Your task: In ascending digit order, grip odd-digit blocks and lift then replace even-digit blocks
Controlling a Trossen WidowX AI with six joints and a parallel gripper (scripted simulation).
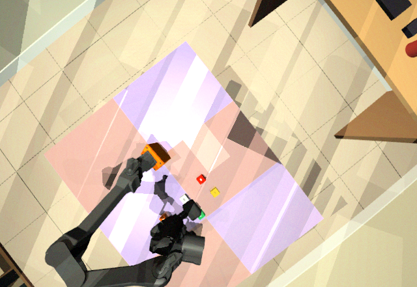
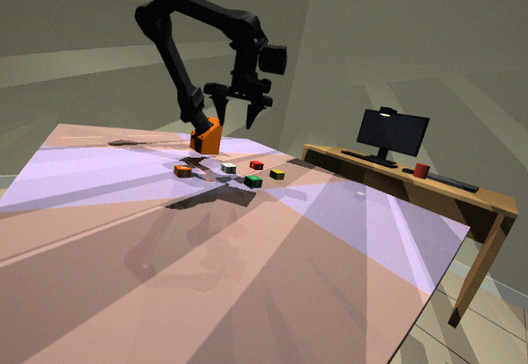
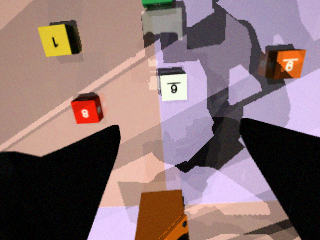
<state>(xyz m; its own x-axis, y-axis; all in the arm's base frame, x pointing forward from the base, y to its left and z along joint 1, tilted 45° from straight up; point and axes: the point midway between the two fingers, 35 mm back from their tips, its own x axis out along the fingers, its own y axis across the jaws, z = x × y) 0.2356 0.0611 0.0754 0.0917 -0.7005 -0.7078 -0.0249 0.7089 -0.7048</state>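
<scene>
My gripper tip is 130 mm to the right of the yellow block, 120 mm above it and 60 mm short of it. From my gripper tip the other things lie so: green block (120 mm below, 110 mm ahead, 10 mm to the left); red block (120 mm to the left, 120 mm below, 30 mm behind); white block (120 mm below).
</scene>
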